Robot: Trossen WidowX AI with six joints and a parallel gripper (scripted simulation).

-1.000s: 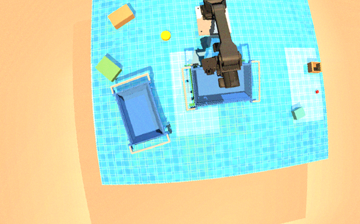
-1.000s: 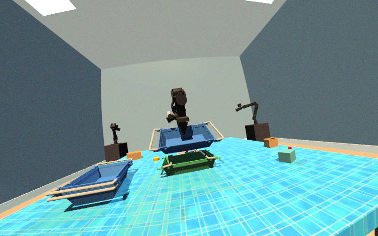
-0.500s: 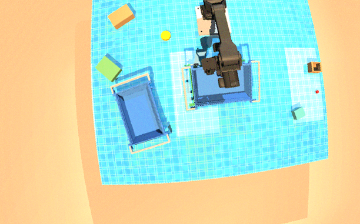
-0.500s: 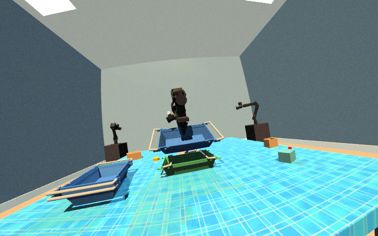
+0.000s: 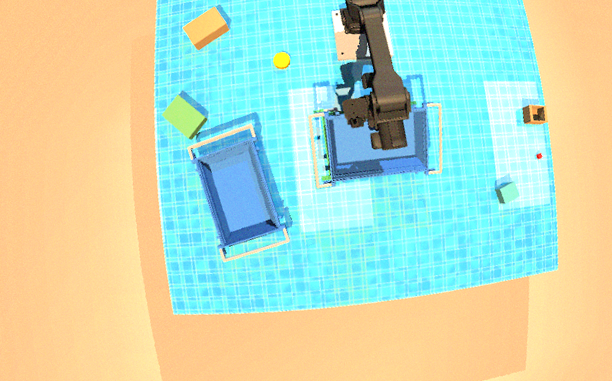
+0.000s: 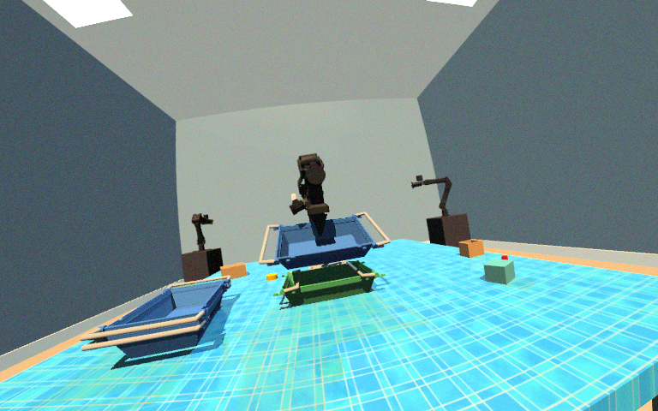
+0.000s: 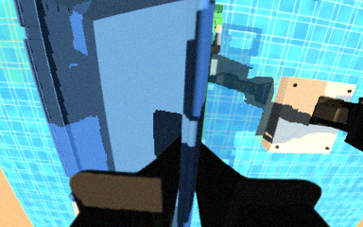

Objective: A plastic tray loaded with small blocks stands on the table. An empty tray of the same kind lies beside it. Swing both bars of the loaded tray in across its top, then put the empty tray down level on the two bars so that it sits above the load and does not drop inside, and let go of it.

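Right now the blue tray is 70 mm ahead of my gripper tip and 10 mm to the left of it. Also, from my gripper tip: yellow disc 210 mm behind, 250 mm to the right, 170 mm below; then green block 40 mm behind, 540 mm to the right, 160 mm below; then teal cube 210 mm ahead, 450 mm to the left, 150 mm below.
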